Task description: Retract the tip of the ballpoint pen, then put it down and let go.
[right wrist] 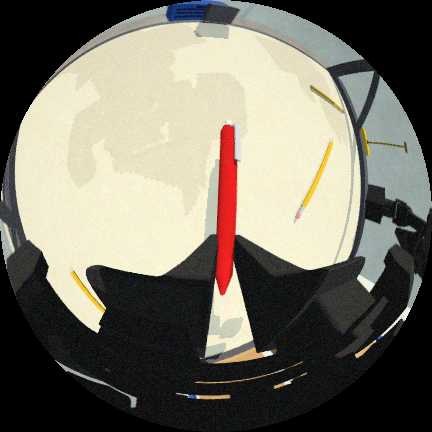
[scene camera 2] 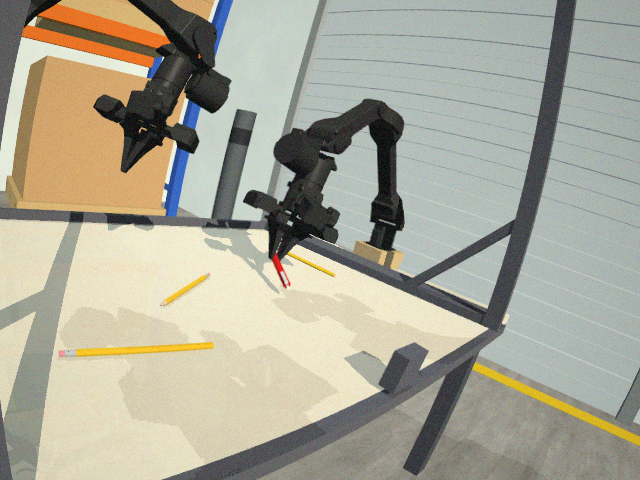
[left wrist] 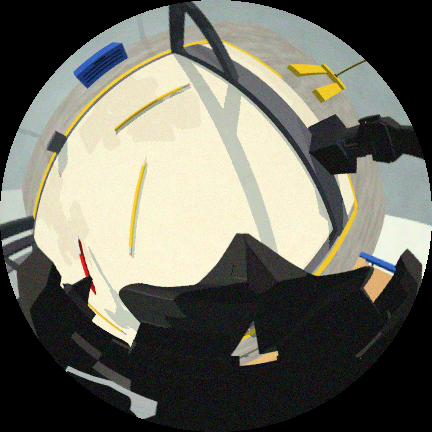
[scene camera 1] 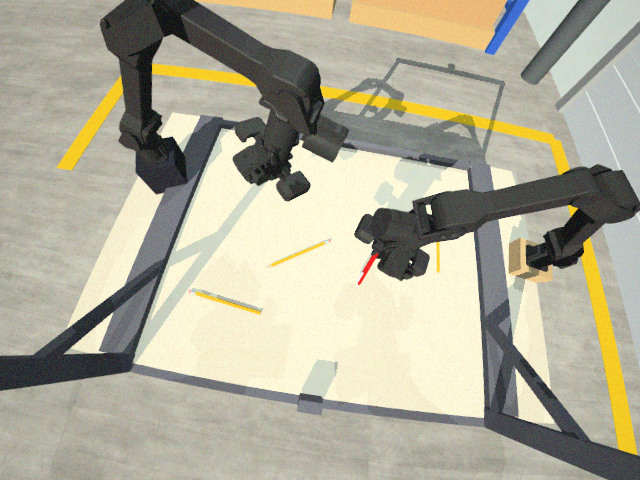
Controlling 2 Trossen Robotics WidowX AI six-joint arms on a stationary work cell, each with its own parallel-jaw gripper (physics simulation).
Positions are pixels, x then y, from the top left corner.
Scene:
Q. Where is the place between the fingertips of my left gripper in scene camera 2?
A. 122, 172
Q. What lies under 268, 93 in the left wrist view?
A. A dark frame.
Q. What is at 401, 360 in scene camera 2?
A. A grey block.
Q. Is my left gripper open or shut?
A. Shut.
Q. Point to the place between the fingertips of my right gripper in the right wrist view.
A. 224, 240

